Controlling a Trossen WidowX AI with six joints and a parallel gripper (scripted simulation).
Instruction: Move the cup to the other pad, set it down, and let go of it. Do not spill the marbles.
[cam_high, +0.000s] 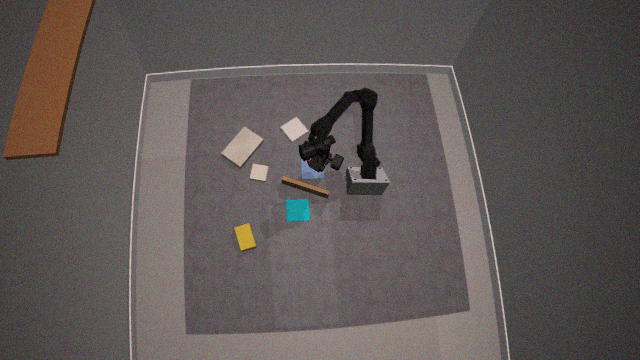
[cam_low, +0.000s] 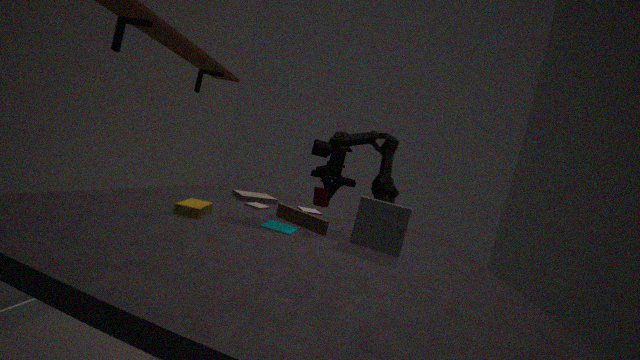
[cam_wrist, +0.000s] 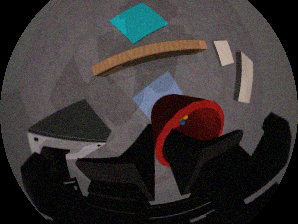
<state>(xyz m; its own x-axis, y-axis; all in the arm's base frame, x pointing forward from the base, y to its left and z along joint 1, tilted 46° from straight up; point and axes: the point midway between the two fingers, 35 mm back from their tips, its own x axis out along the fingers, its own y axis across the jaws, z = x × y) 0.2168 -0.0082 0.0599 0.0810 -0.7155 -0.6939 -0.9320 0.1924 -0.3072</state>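
My gripper tip is 3 cm short of the red cup and 1 cm to the left of it. Round my gripper tip: wooden bar 9 cm to the left, 9 cm below, 5 cm ahead; then cyan pad 20 cm to the left, 12 cm below, 8 cm ahead; then light blue pad 12 cm below, 3 cm ahead, 1 cm to the right.
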